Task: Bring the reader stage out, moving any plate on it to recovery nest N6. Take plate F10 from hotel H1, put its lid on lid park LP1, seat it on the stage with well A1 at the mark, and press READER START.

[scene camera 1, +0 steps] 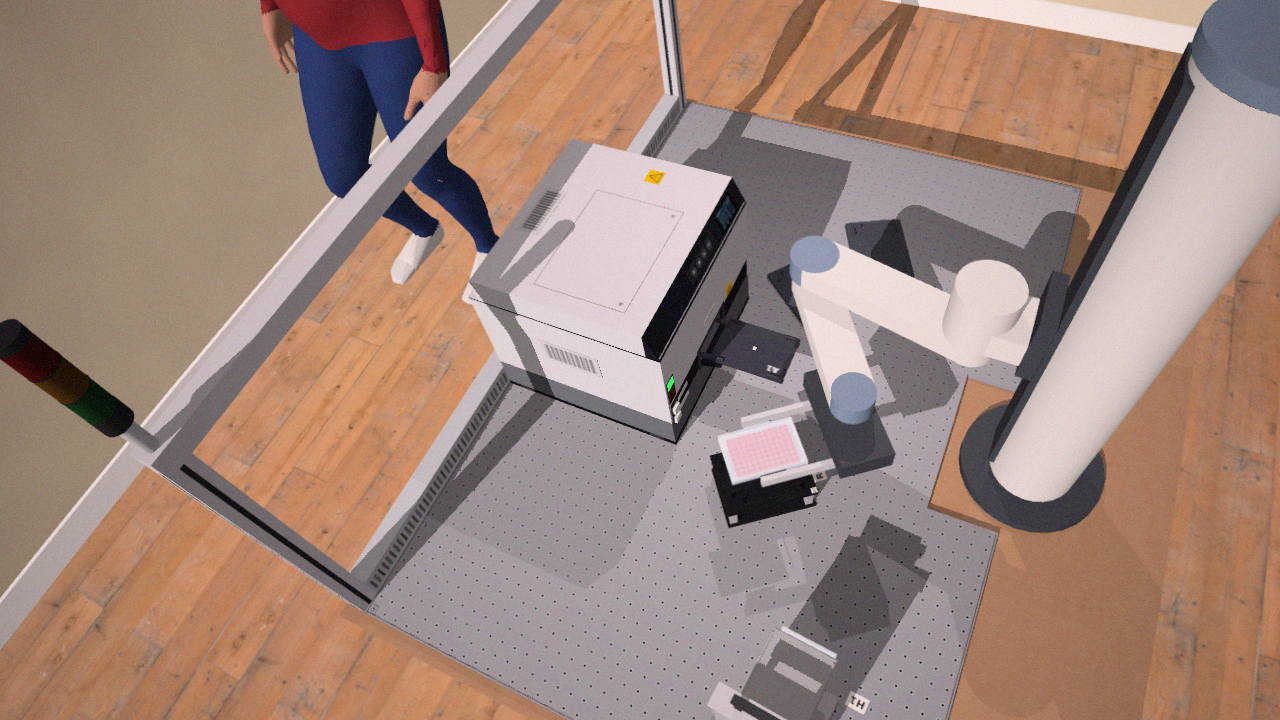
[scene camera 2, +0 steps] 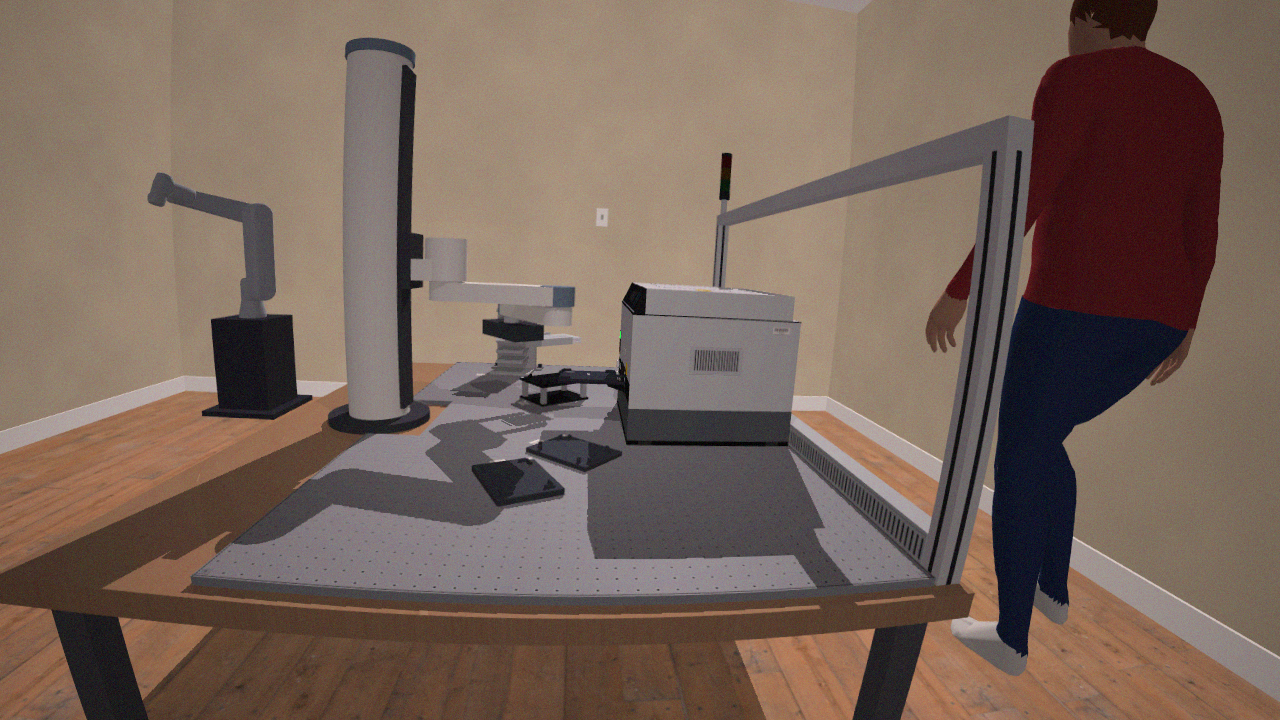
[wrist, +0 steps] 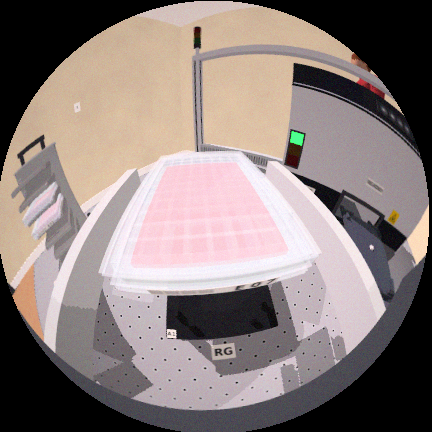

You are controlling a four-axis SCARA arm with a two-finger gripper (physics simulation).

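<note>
My gripper is shut on a pink plate, held level above the black RG stand. The plate's front label seems to read E07, partly hard to read; its layered clear edge looks like a lid. The stage is out of the white reader, beside the gripper, with no plate on it. The reader's light is green. Hotel H1 holds two pinkish plates in the wrist view. N6 and LP1 labels are not readable.
Two dark flat nests lie beyond the stage. The arm's column stands beside the perforated deck. A person stands outside the grey frame. Another arm stands behind.
</note>
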